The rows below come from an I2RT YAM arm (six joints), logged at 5 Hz.
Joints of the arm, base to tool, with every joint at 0 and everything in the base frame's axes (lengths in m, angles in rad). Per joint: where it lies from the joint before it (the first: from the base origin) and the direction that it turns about. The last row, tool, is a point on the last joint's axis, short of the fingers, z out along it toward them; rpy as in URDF.
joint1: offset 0 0 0.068 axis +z
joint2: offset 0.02 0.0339 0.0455 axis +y
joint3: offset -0.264 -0.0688 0 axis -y
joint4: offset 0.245 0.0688 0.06 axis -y
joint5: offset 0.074 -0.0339 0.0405 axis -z
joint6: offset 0.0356 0 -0.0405 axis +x
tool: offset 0 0 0 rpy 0 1.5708 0
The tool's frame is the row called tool.
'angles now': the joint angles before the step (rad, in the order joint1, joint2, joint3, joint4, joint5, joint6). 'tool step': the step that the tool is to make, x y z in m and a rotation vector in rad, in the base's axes. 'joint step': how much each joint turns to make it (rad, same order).
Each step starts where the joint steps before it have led.
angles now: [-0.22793, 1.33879, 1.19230, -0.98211, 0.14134, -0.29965]
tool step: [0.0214, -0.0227, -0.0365, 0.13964, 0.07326, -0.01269]
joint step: [-0.07729, 0.14127, -0.00854, 0.04338, -0.13118, -0.01588]
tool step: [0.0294, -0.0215, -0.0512, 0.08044, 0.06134, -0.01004]
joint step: [-0.04374, 0.19358, -0.00033, 0.10960, -0.06378, -0.01588]
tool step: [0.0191, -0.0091, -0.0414, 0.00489, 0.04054, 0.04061]
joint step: [-0.00611, 0.14176, 0.00010, 0.09932, -0.00152, -0.04769]
